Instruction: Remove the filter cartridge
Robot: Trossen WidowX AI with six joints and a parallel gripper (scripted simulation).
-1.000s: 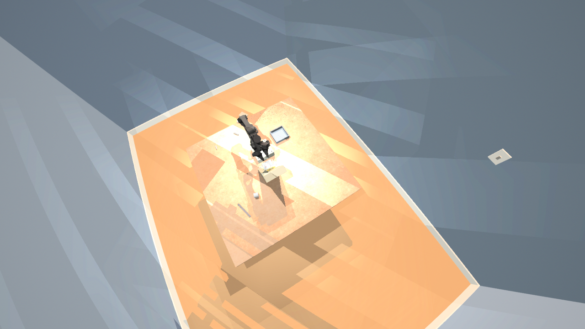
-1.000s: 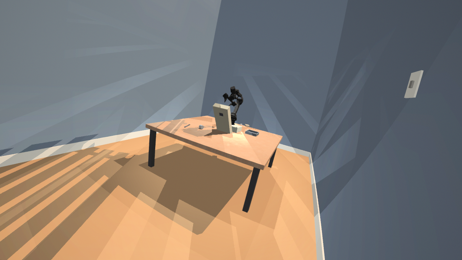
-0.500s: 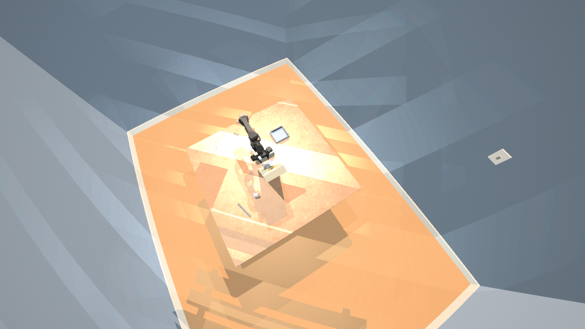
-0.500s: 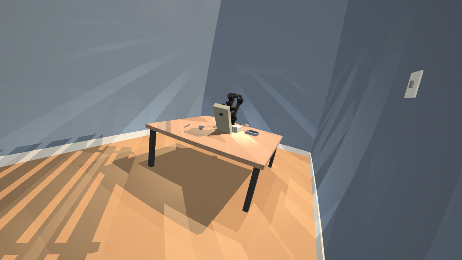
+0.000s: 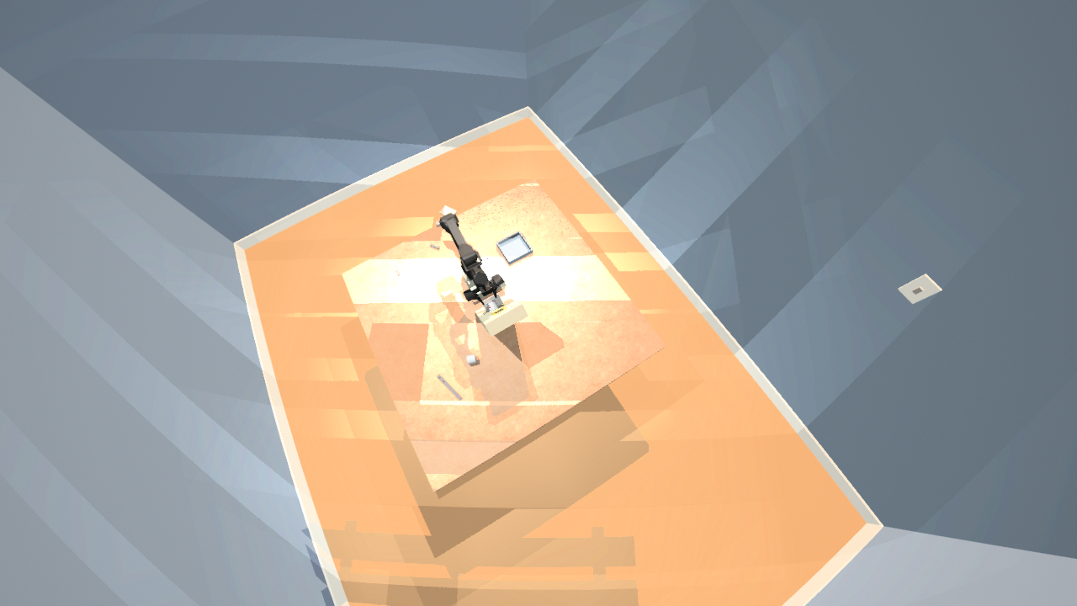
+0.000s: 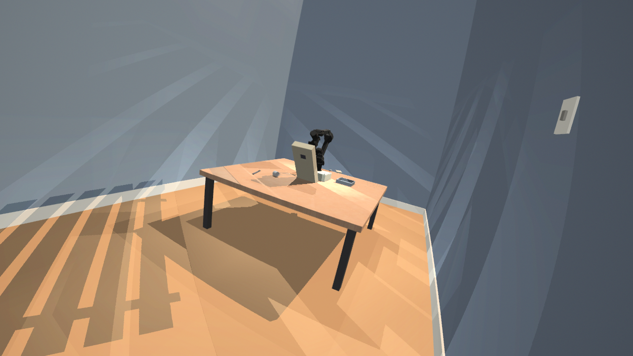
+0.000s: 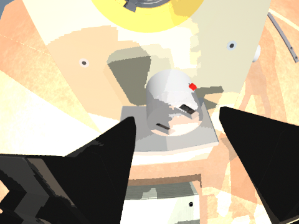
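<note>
My gripper tip is now 20 mm above the filter cartridge and 10 mm short of it. Also, from my gripper tip: grey tray (300 mm to the left, 300 mm behind, 200 mm below); service panel (50 mm ahead, 40 mm below, 10 mm to the left).
</note>
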